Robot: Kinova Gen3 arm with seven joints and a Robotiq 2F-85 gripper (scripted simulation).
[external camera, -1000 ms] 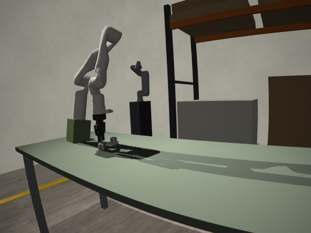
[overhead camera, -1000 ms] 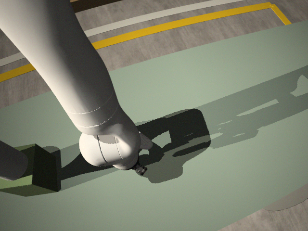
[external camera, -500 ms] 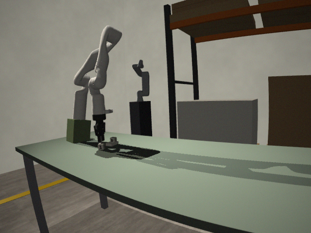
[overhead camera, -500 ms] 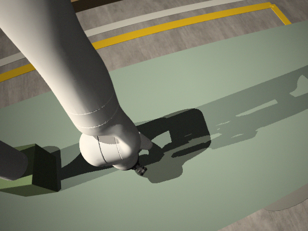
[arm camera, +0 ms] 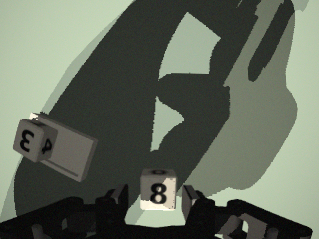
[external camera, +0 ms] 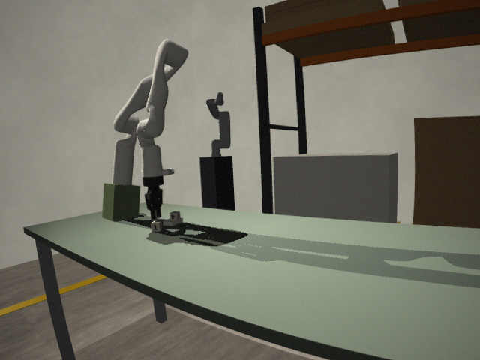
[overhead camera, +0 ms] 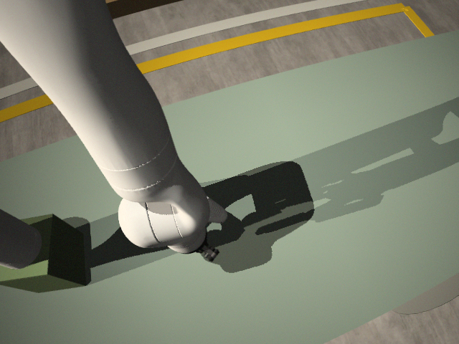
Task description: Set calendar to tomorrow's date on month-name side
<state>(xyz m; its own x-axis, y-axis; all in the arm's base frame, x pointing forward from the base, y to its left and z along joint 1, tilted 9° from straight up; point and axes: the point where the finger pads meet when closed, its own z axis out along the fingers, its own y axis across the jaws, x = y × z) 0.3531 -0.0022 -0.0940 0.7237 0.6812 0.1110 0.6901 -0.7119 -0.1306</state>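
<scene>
Now: hand 40 mm above the white cube. The rest, counted from my hand: white tray (50 mm behind, 100 mm to the left, 50 mm below).
</scene>
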